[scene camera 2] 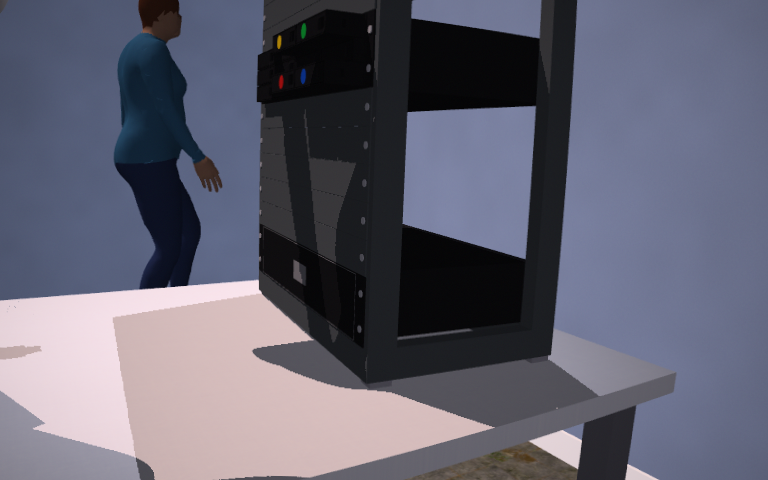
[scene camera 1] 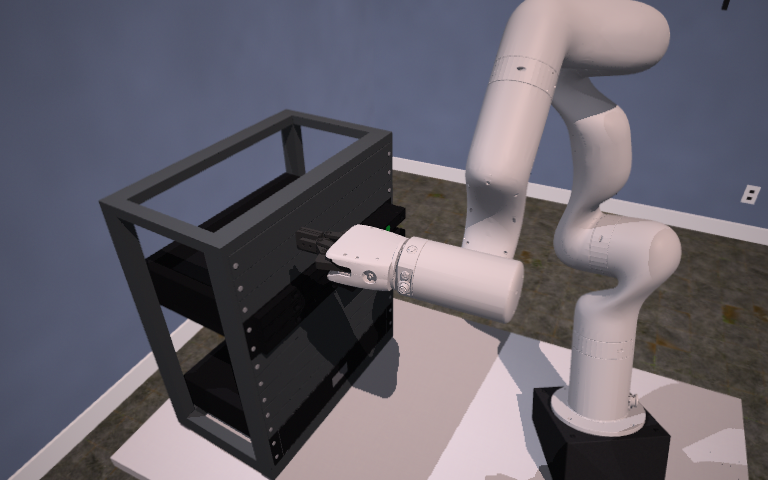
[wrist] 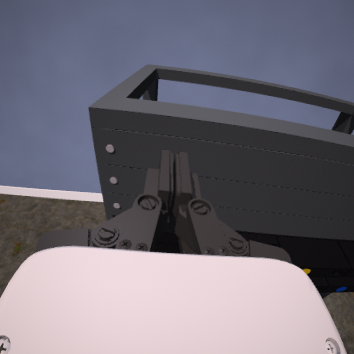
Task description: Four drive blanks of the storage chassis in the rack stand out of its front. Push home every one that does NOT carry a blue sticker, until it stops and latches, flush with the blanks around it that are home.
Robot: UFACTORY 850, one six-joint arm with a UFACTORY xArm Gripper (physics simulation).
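Note:
Four blanks stand out of the black chassis in the rack (scene camera 1: 242,367) (scene camera 2: 390,169) (wrist: 220,117). In scene camera 2 they carry a yellow sticker (scene camera 2: 279,41) and a green sticker (scene camera 2: 303,30) above, and a red sticker (scene camera 2: 280,82) and a blue sticker (scene camera 2: 303,76) below. The green sticker (scene camera 1: 388,228) shows past the gripper body in scene camera 1; the yellow sticker (wrist: 307,271) and blue sticker (wrist: 341,289) show at lower right in the wrist view. My gripper (scene camera 1: 300,240) (wrist: 170,168) is shut and empty, its tips before the grey panels above the chassis; contact is unclear. The gripper hides some blanks.
The rack stands on a pale table (scene camera 1: 441,350) (scene camera 2: 237,362). A black unit with a light label (scene camera 2: 299,272) fills its bottom. The arm's base (scene camera 1: 606,435) stands before the rack's front. A person (scene camera 2: 150,101) stands beyond the table in scene camera 2.

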